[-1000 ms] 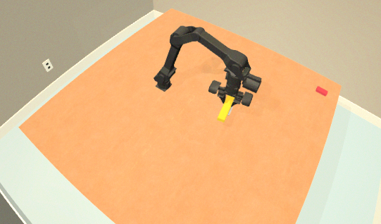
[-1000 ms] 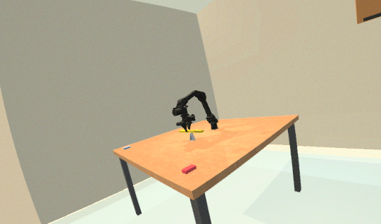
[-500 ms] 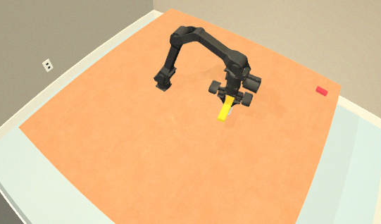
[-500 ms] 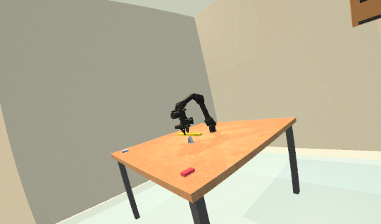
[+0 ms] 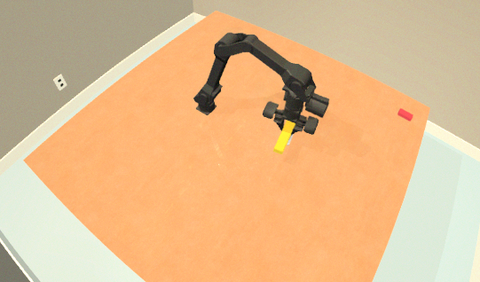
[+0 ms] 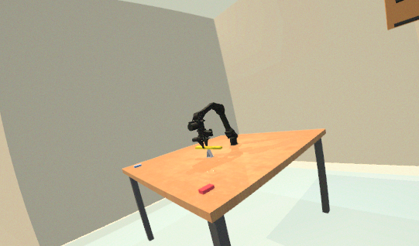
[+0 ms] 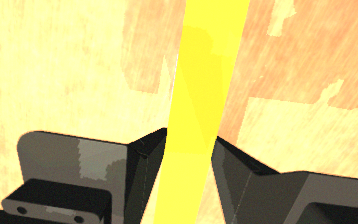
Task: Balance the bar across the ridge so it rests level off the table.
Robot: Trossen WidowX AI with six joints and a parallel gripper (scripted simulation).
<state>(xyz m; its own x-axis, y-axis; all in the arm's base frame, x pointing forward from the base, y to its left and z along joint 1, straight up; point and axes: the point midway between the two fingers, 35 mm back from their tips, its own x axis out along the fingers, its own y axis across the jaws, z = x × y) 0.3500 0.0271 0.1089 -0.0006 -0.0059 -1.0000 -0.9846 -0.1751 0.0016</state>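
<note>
Right now my gripper tip is 30 mm to the right of the yellow bar and 10 mm past it. From my gripper tip the other things lie so: red block: 470 mm to the left, 390 mm ahead, 70 mm below; then blue piece: 530 mm to the right, 390 mm ahead, 70 mm below.
</note>
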